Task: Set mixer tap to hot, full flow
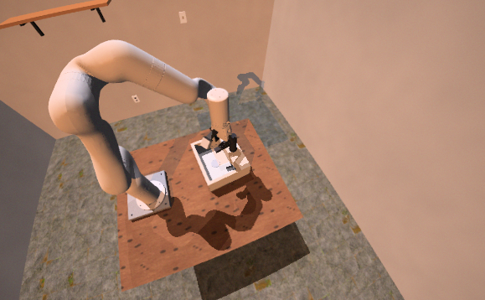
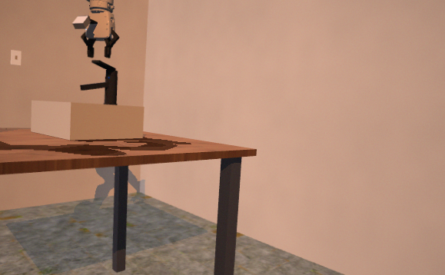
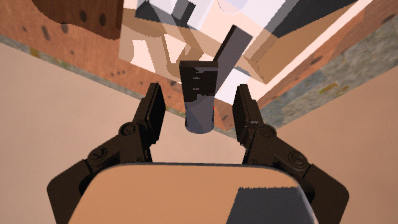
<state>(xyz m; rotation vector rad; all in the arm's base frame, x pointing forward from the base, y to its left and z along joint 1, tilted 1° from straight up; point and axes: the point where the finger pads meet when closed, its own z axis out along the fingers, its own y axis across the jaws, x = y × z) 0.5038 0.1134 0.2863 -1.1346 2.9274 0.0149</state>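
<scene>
The lever is 3 cm ahead of my hand, 3 cm to the left of it and 4 cm below it. The rest, counted from my hand: sink basin (4 cm behind, 3 cm to the left, 28 cm below).
</scene>
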